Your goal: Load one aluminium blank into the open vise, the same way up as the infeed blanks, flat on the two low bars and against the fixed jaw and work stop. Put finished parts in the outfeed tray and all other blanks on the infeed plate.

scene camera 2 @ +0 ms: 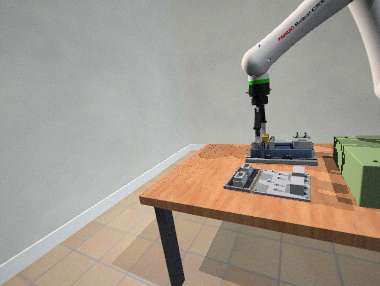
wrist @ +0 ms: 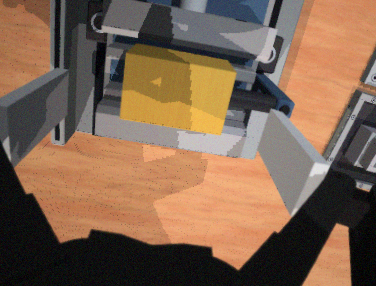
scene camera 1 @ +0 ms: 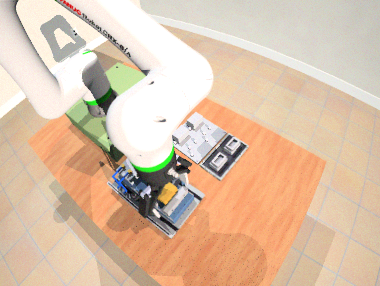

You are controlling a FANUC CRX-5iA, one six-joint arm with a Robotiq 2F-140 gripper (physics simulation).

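Places are measured from the arm's base along level axes (x ahead, y left, z up), in metres.
Where they show: gripper, between the fingertips: (scene camera 2: 260, 138) (wrist: 168, 111) (scene camera 1: 170, 197); arm's base, origin of its link: (scene camera 1: 104, 103).
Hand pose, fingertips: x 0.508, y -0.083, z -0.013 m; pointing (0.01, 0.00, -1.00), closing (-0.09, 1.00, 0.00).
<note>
Things, the pixels of their centre, and the offset from my fingertips.
- yellow block, middle of its body: (wrist: 177, 87) (scene camera 1: 166, 193) (scene camera 2: 264, 138) dx -0.017, dy +0.001, dz +0.002 m
- grey vise, middle of its body: (scene camera 1: 153, 187) (scene camera 2: 279, 147) dx -0.084, dy -0.010, dz -0.047 m
- infeed plate, middle of its body: (scene camera 1: 196, 136) (scene camera 2: 282, 183) dx -0.138, dy +0.269, dz -0.092 m
- dark rod, middle of its body: (wrist: 248, 100) dx -0.020, dy +0.049, dz -0.006 m
My gripper (scene camera 1: 170, 195) (scene camera 2: 260, 140) (wrist: 168, 111) is open and empty, low at the vise, its fingers spread on either side of a yellow block (scene camera 1: 167, 193) (scene camera 2: 265, 137) (wrist: 175, 90). The block sits at the jaw opening of the blue and grey vise (scene camera 1: 181, 209) (scene camera 2: 282, 153) and hides most of the bars below it. Two grey blanks (scene camera 1: 195, 121) (scene camera 1: 181, 136) (scene camera 2: 298, 171) (scene camera 2: 298, 189) stand on the infeed plate (scene camera 1: 200, 159) (scene camera 2: 265, 190). Two finished parts (scene camera 1: 218, 160) (scene camera 1: 232, 145) (scene camera 2: 241, 178) (scene camera 2: 247, 168) lie in the dark outfeed tray (scene camera 1: 221, 177) (scene camera 2: 235, 188).
A green pedestal (scene camera 1: 122, 82) (scene camera 2: 370, 175) stands beside the vise. Blue tubing (scene camera 1: 119, 174) rises at the vise's actuator end. In the wrist view, the grey movable jaw (wrist: 190, 30) lies beyond the yellow block and a dark rod (wrist: 252, 100) extends to its right.
</note>
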